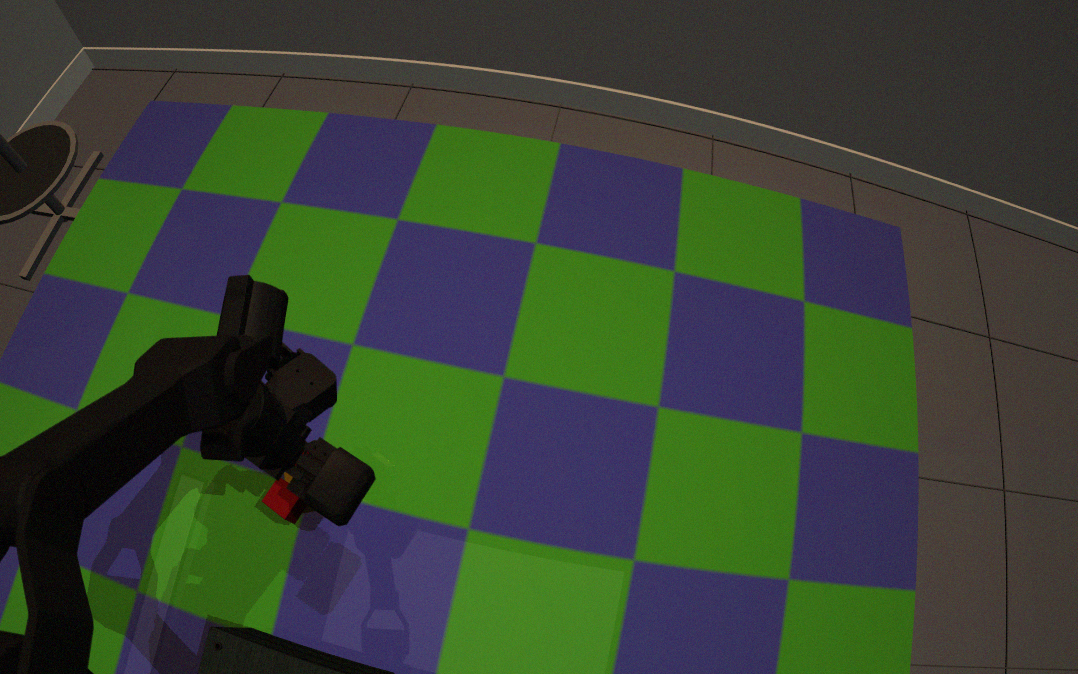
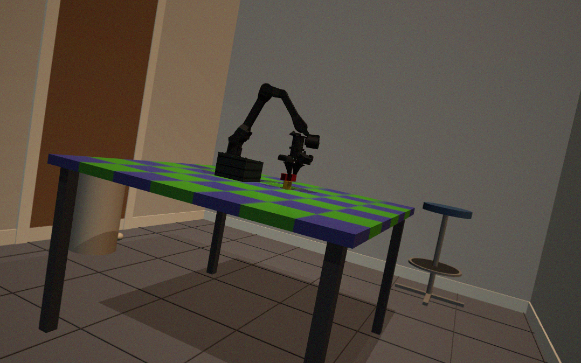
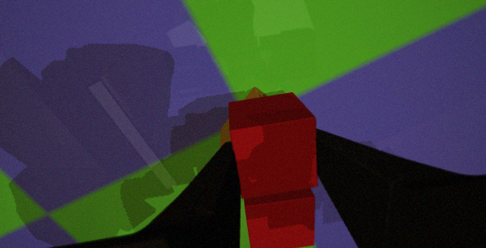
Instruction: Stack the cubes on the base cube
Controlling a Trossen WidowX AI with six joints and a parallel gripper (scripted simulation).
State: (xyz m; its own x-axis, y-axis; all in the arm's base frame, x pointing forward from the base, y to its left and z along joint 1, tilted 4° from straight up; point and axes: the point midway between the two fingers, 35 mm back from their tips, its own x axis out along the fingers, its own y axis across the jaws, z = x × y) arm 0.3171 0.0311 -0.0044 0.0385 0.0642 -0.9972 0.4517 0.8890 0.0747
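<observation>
Right now the yellow base cube is 20 mm behind my gripper tip, 10 mm to the left of it and 40 mm below it.
</observation>
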